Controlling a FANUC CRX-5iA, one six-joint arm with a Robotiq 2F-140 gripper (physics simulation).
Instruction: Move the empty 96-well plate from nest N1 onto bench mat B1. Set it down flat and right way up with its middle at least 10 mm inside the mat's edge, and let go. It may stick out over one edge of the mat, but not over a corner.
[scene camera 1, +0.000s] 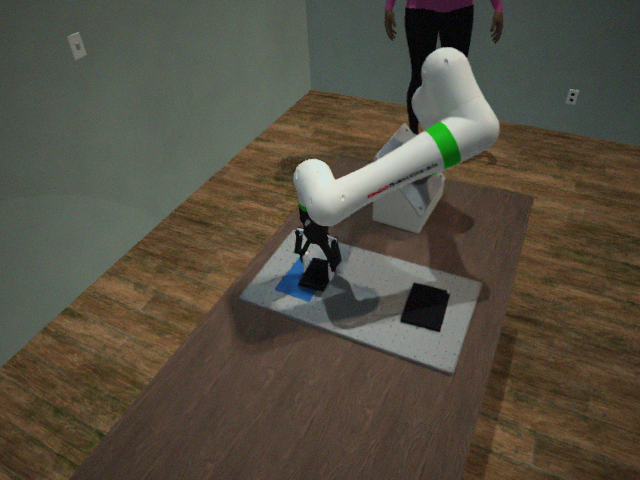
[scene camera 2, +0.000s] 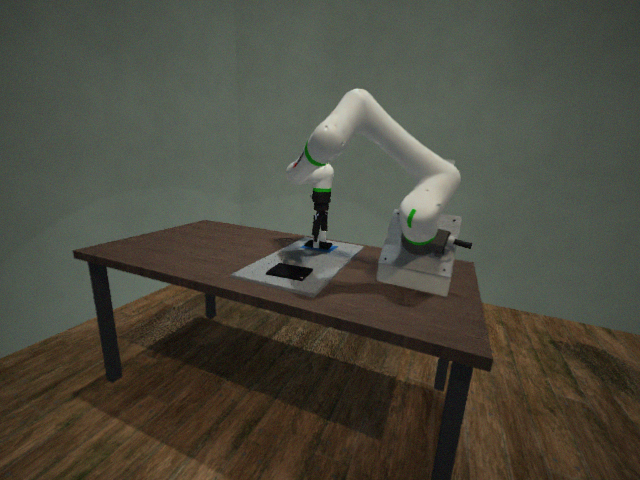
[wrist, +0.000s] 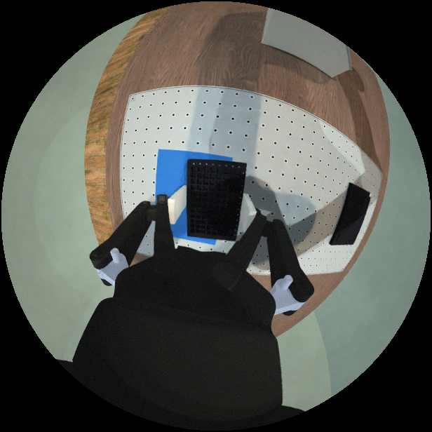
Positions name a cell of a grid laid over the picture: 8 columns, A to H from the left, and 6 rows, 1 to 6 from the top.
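Through scene camera 1 I see my gripper (scene camera 1: D4), a black 96-well plate (scene camera 1: D4) and a blue bench mat B1 (scene camera 1: D4), and with them a black nest N1 (scene camera 1: F4). The wrist view shows me the blue bench mat B1 (wrist: D3) too. It also has the black 96-well plate (wrist: D3), and my gripper (wrist: D3) is there as well.
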